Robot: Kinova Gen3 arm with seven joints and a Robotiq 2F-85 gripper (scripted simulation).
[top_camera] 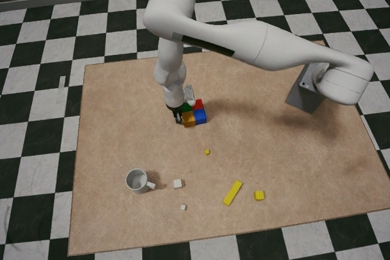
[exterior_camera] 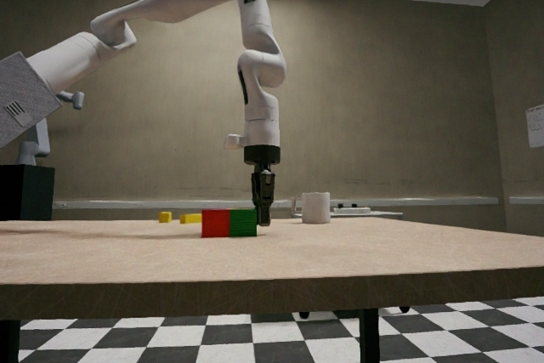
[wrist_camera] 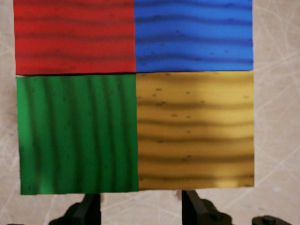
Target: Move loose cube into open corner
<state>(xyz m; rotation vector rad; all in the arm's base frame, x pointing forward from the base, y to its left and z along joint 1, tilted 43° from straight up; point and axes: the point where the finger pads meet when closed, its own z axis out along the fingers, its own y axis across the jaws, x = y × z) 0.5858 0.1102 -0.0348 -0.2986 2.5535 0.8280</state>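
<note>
My hand is 5 cm past the orange cube, 1 cm to the right of it and 1 cm above it. Also, from my hand: red cube 8 cm behind, 6 cm to the right, 1 cm below; then green cube 4 cm to the right, 3 cm behind, 1 cm below; then blue cube 10 cm behind, 1 cm to the right, 1 cm below.
</note>
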